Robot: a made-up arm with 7 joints.
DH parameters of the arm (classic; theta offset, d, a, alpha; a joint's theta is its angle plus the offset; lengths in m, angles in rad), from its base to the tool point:
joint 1: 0 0.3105 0 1.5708
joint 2: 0 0.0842 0 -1.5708
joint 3: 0 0.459 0.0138 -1.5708
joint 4: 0 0.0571 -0.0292 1.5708
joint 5: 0 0.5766 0 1.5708
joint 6: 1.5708 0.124 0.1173 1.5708
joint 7: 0 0.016 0 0
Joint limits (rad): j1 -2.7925..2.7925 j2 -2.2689..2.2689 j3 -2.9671..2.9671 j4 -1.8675..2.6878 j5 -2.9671..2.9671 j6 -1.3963..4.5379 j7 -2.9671..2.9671
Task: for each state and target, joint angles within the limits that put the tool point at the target. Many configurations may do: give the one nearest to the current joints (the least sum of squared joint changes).
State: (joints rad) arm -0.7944 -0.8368 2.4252 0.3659 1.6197 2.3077 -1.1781
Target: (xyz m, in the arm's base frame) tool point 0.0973 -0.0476 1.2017
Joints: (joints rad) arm -0.8766 -0.4942 2.7862 0.5310 1.7690 2.4529 -1.1781
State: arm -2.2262 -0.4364 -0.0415 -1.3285 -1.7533 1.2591 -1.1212
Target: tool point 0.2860 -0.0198 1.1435
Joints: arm -2.3014 -0.4920 -0.2094 -1.0769 -1.8285 1.2137 -1.1212
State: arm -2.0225 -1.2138 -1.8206 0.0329 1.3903 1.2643 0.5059
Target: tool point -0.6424 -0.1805 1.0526
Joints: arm -2.1232 -0.8963 -2.0459 0.7085 1.4569 1.6808 0.5059
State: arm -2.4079 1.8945 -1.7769 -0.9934 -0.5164 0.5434 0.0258
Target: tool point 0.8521 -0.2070 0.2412
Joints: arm -2.6901 1.8379 -1.7829 -1.0719 -0.5318 0.5413 0.0258
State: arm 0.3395 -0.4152 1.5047 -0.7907 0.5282 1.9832 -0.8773
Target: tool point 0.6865 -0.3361 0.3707
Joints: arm 0.3574 -0.9220 1.9039 -1.4216 0.3975 2.0186 -0.8773
